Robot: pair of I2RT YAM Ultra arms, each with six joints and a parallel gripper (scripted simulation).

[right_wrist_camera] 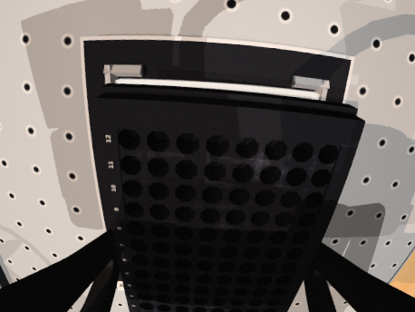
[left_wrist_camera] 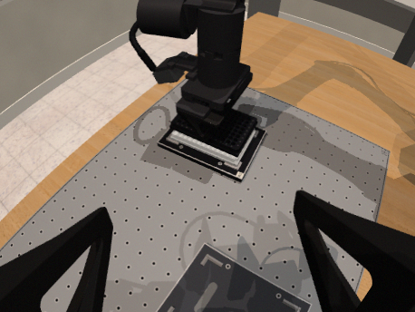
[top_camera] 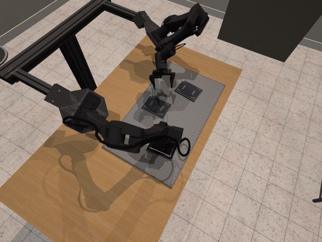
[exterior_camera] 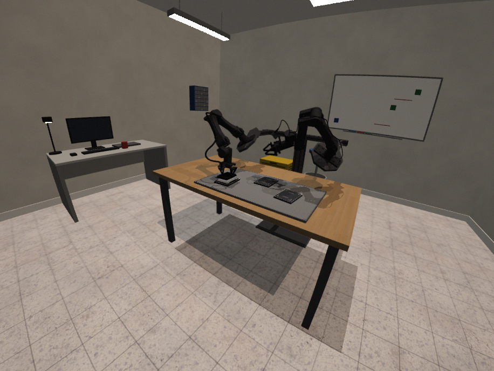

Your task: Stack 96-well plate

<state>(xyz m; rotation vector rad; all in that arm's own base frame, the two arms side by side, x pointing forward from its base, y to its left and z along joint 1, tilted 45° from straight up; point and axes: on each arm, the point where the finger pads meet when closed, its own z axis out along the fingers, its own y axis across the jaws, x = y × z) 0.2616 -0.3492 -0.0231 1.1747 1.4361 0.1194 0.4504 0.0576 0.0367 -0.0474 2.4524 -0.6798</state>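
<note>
My right gripper is now 30 mm above the white 96-well plate. The rest, counted from my right hand: black 96-well plate: right at my right hand.
</note>
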